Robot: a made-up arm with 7 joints.
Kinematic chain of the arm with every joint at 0, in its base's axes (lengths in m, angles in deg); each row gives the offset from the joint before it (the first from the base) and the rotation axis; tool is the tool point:
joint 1: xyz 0 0 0.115 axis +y
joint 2: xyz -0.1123 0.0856 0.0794 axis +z
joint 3: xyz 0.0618 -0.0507 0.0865 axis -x
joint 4: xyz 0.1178 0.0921 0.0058 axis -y
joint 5: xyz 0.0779 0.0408 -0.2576 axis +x
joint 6: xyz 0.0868 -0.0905 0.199 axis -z
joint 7: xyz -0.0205 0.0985 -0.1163 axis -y
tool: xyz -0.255 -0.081 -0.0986
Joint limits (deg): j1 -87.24..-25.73 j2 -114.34..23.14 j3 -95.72..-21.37 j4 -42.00..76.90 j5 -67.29..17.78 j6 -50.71..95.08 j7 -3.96..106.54
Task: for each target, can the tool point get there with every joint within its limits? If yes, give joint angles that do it. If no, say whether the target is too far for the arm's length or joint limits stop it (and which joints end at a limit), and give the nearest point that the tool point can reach.
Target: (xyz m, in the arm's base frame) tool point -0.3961 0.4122 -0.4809
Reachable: no: joint limits stop it (at a limit: joint 1, joint 2, joint 3, joint 4, joint 5) | nearest point -0.2949 0.3630 -0.1832 | short by 0.318 m
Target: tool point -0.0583 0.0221 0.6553
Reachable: yes | joints -79.19 7.17 -90.06 65.02 -31.51 -4.81 95.06
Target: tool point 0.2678 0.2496 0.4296
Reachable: yes | joints -66.97 1.40 -31.67 17.07 0.04 45.43 83.46
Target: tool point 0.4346 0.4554 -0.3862
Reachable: no: joint limits stop it (at a limit: joint 1, joint 2, joint 3, joint 5, joint 7) | nearest point 0.2386 0.3379 -0.0991 | short by 0.367 m
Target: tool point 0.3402 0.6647 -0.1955
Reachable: no: joint limits stop it (at a limit: joint 1, joint 2, joint 5) | nearest point 0.2148 0.4631 -0.0163 | short by 0.297 m
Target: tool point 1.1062 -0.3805 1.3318
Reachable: no: too far | nearest point 0.3610 -0.1041 0.6420 | short by 1.052 m
